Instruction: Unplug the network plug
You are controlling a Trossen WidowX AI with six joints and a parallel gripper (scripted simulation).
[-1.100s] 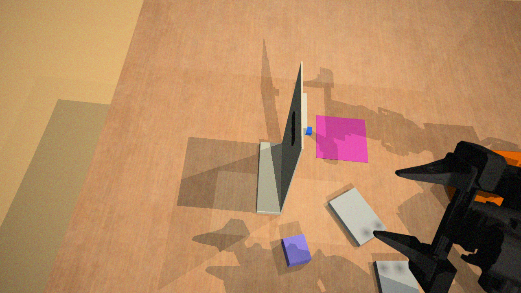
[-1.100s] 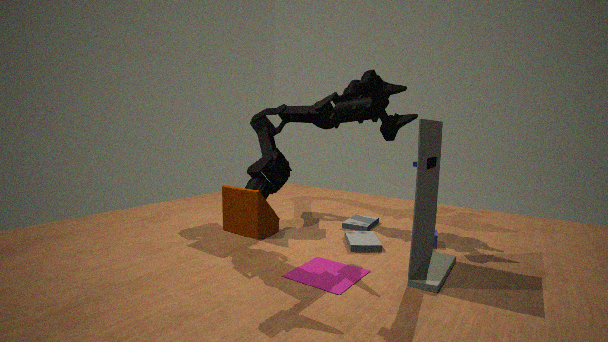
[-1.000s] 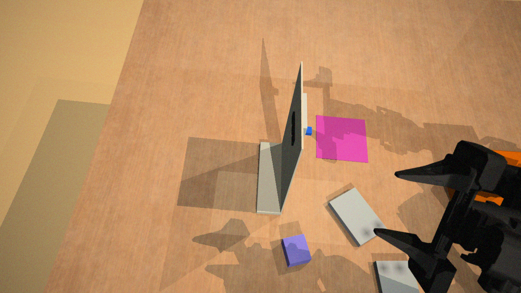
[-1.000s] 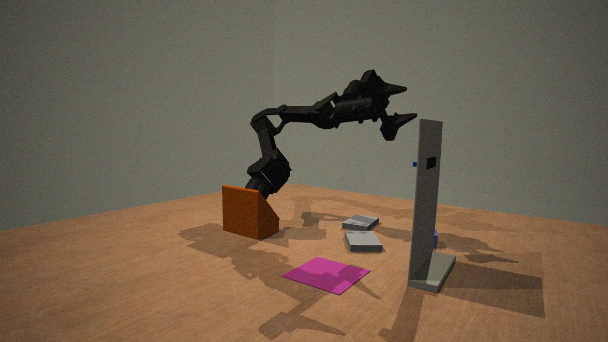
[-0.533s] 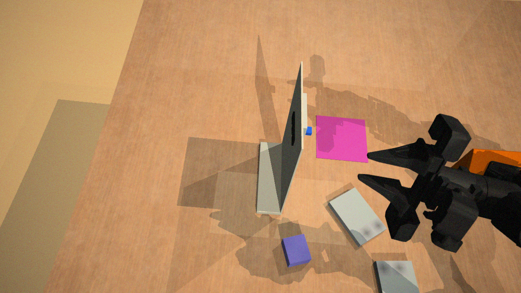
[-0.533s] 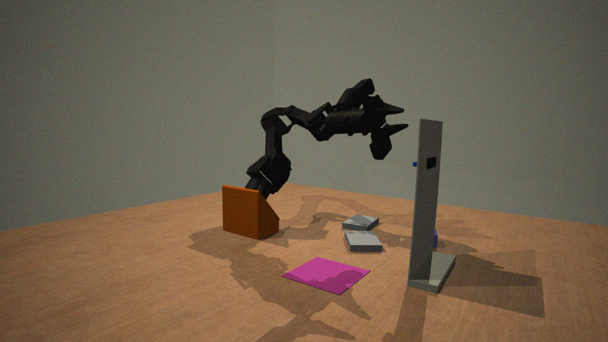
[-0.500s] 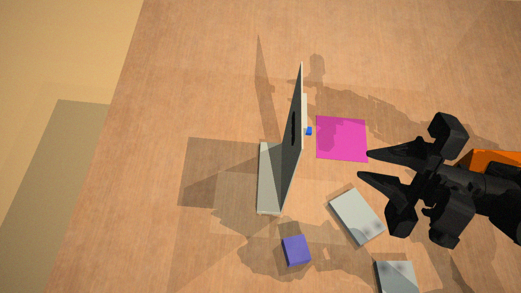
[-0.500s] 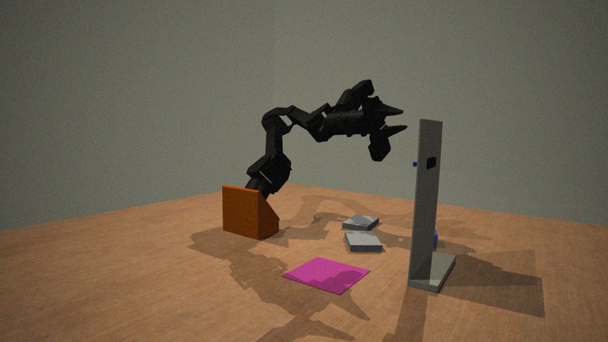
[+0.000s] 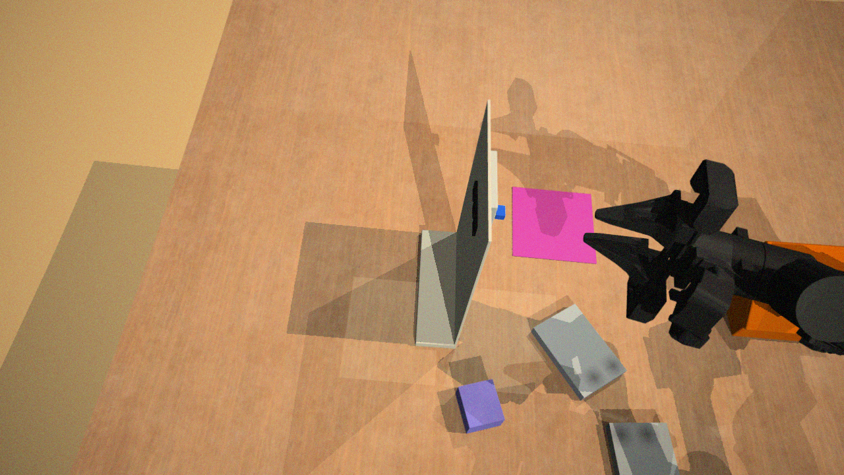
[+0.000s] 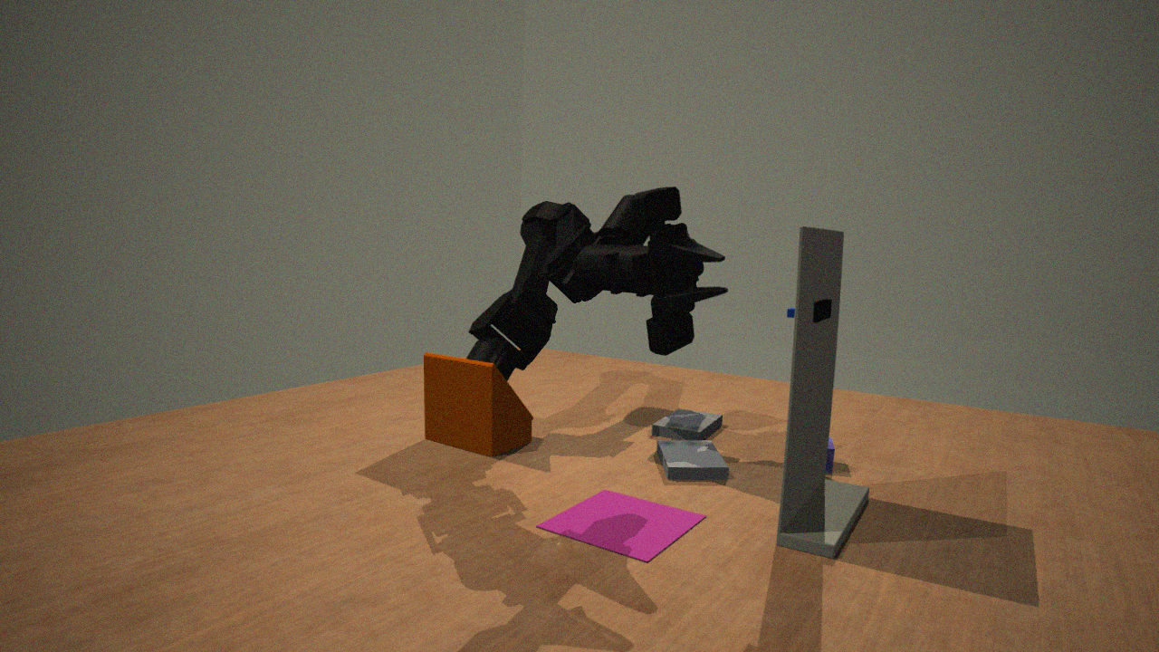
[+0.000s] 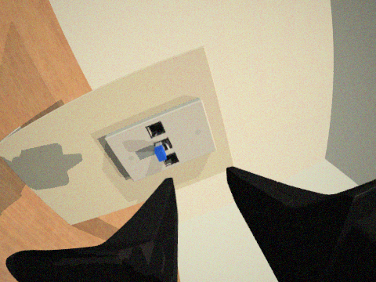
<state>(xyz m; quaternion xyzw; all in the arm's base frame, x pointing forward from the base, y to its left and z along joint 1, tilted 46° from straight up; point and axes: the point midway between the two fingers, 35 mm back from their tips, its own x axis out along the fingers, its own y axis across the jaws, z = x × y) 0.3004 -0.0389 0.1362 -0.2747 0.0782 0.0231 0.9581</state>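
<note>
Right now my gripper tip is 100 mm short of the network plug, 30 mm above it and 20 mm to the left of it. Also, from my gripper tip: magenta marked square (230 mm below, 150 mm to the right, 10 mm behind); grey panel (120 mm ahead, 110 mm below, 10 mm to the right).
</note>
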